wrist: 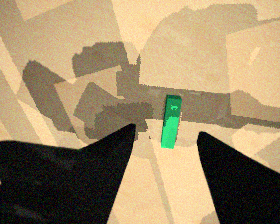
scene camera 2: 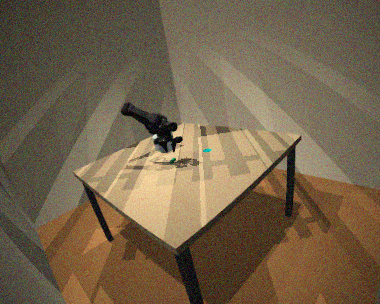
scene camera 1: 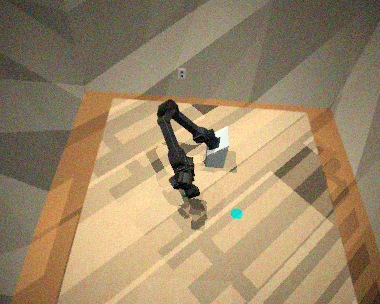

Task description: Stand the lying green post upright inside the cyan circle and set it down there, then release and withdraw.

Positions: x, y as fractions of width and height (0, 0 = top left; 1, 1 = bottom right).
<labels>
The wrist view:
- my gripper: 0.59, 0.59
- green post: 0.62, 0.46
</labels>
